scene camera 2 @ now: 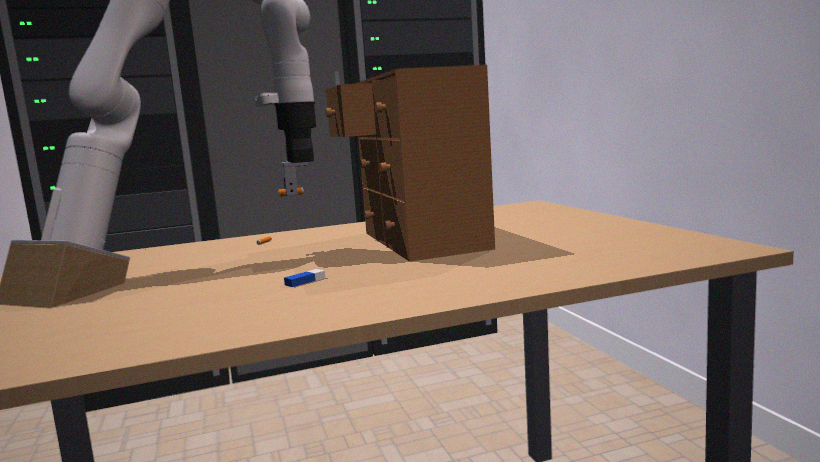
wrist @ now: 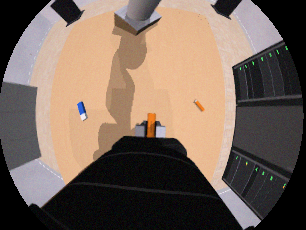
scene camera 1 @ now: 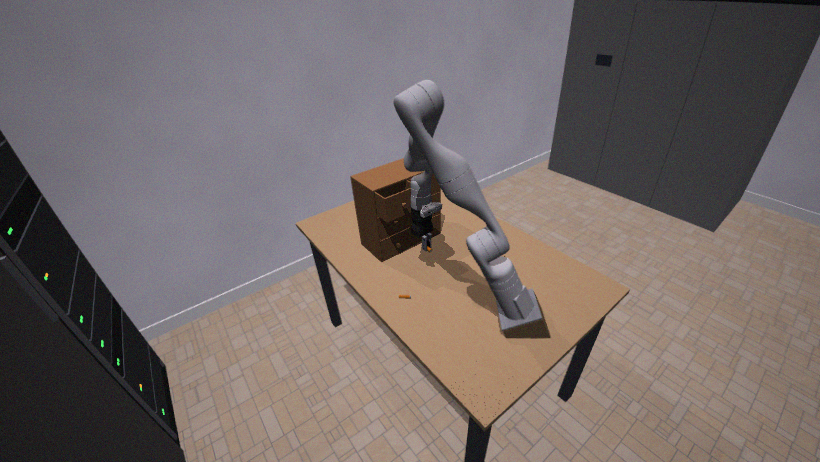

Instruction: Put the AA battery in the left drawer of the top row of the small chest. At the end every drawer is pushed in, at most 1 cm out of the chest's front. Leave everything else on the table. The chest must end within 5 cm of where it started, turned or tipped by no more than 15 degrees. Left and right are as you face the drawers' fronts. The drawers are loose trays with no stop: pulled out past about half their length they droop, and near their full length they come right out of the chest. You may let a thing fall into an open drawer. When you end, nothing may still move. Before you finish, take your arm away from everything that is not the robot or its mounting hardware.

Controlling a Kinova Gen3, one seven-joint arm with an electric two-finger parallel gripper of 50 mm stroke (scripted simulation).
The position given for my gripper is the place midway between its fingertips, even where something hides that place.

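Observation:
My gripper (scene camera 2: pixel 291 194) is visible, and the wrist view (wrist: pixel 151 126) shows the gripper too. Also visible: a brown chest (scene camera 2: pixel 444 124), which appears in scene camera 1 (scene camera 1: pixel 364 184) as well; a drawer (scene camera 2: pixel 350 108); a drawer (scene camera 2: pixel 393 208); and a drawer (scene camera 2: pixel 373 207).

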